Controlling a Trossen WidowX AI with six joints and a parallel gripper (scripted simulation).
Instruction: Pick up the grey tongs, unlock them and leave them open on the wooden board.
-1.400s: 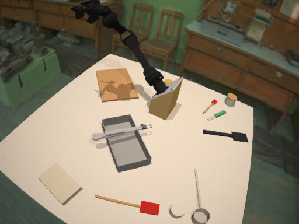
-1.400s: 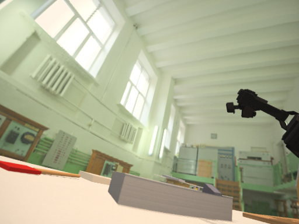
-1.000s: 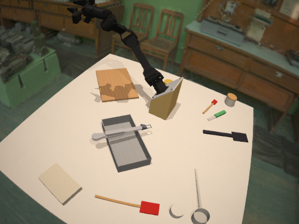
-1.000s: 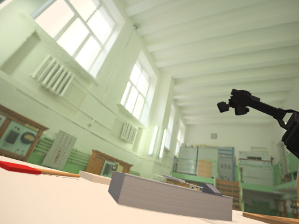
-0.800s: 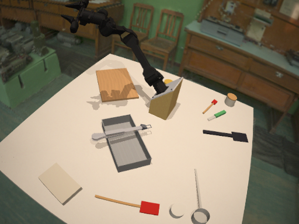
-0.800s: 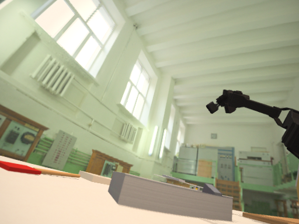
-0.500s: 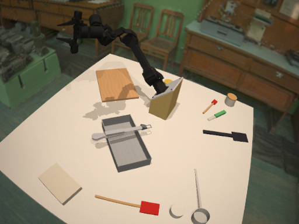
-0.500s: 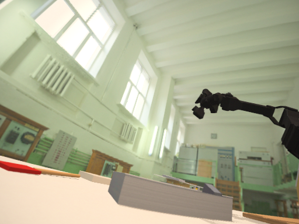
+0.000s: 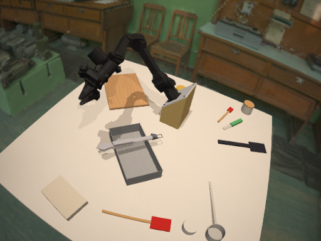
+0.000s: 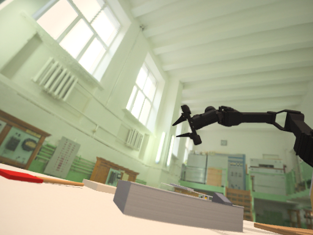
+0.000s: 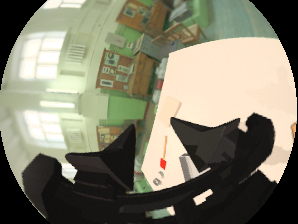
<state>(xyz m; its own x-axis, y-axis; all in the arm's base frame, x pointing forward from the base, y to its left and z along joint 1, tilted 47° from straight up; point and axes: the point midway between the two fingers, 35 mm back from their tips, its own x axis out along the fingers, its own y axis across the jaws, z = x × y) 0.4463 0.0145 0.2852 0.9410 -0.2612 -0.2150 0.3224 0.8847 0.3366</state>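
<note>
Now: gripper tip 30 cm above the grey roasting tin, 18 cm to the right of it and 13 cm past it. The rest, counted from my gripper tip: pale slab: 31 cm below, 24 cm ahead, 6 cm to the left; then red spatula: 39 cm to the left, 32 cm below, 13 cm ahead; then wooden board: 54 cm behind, 32 cm below, 16 cm to the right.
</note>
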